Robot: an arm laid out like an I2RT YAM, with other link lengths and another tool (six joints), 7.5 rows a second.
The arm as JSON. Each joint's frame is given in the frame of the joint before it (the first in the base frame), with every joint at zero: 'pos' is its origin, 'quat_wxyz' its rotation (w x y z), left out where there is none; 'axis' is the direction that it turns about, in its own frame. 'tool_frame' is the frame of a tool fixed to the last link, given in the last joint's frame.
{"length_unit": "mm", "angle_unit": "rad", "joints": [
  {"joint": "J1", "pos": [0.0, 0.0, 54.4], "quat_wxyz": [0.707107, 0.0, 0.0, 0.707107], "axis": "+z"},
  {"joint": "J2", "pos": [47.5, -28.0, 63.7], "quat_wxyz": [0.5, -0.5, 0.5, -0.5], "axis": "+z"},
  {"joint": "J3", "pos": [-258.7, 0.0, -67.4], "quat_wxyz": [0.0, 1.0, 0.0, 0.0], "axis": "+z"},
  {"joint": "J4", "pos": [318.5, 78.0, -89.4], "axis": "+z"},
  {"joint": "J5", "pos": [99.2, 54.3, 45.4], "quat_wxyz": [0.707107, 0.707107, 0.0, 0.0], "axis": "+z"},
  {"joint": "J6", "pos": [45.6, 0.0, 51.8], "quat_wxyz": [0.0, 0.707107, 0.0, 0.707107], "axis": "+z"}
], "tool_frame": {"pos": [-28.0, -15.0, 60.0], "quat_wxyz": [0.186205, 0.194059, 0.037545, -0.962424]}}
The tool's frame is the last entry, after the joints.
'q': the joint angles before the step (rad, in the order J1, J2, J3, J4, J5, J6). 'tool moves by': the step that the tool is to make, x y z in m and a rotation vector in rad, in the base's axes. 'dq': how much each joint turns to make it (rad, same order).
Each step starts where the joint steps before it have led.
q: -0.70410, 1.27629, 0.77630, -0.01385, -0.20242, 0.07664
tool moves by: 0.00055, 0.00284, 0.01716, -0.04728, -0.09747, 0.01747
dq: 0.00002, -0.03213, -0.03687, 0.11327, -0.02763, 0.01690
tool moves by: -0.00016, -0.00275, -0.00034, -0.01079, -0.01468, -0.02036
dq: -0.00002, 0.00755, -0.00769, 0.03544, 0.01828, 0.00924
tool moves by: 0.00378, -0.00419, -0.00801, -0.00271, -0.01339, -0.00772
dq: -0.00001, 0.03676, -0.00620, 0.05683, 0.00473, 0.00918
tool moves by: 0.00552, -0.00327, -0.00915, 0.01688, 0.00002, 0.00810
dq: 0.00001, 0.04137, 0.00921, 0.02316, -0.01224, 0.00920
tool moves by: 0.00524, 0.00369, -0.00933, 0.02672, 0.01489, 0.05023
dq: 0.00153, 0.02157, 0.00616, -0.01544, -0.04908, -0.00912
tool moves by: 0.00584, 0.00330, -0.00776, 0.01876, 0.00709, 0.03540
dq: 0.00614, 0.02453, 0.00609, 0.00005, -0.03071, -0.00313
